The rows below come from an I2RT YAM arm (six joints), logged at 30 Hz.
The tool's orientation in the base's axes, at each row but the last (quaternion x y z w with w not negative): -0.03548, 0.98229, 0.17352, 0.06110; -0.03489, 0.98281, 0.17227, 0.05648; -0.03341, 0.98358, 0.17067, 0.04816; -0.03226, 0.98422, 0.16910, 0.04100; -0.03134, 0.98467, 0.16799, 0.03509; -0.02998, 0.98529, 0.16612, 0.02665; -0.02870, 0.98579, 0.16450, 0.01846; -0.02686, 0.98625, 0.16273, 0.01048; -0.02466, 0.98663, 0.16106, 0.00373; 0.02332, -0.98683, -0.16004, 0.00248; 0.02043, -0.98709, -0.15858, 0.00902; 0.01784, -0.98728, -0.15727, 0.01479
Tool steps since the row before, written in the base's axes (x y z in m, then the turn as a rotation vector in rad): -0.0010, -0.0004, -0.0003, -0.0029, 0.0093, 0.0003; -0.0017, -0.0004, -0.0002, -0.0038, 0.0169, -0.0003; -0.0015, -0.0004, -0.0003, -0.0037, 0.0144, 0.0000; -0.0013, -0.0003, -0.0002, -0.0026, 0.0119, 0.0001; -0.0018, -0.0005, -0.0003, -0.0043, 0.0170, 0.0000; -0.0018, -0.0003, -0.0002, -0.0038, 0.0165, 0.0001; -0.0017, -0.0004, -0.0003, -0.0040, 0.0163, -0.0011; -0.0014, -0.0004, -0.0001, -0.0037, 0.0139, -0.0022; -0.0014, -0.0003, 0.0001, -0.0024, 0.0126, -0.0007; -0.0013, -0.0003, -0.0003, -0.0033, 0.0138, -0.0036; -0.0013, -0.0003, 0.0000, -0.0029, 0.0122, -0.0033; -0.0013, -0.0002, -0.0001, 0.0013, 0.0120, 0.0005
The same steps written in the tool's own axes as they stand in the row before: 0.0010, -0.0004, 0.0000, 0.0024, 0.0091, 0.0026; 0.0017, -0.0003, -0.0001, 0.0030, 0.0161, 0.0057; 0.0015, -0.0004, 0.0000, 0.0030, 0.0138, 0.0046; 0.0013, -0.0002, 0.0000, 0.0020, 0.0114, 0.0037; 0.0018, -0.0004, 0.0000, 0.0034, 0.0163, 0.0054; 0.0018, -0.0002, 0.0000, 0.0030, 0.0159, 0.0052; 0.0017, -0.0004, 0.0001, 0.0032, 0.0153, 0.0062; 0.0014, -0.0003, -0.0001, 0.0031, 0.0126, 0.0065; 0.0014, -0.0002, -0.0002, 0.0018, 0.0118, 0.0047; 0.0013, -0.0003, 0.0002, 0.0027, 0.0121, 0.0078; 0.0013, -0.0002, -0.0001, 0.0023, 0.0107, 0.0070; 0.0013, -0.0002, 0.0001, -0.0018, 0.0115, 0.0032
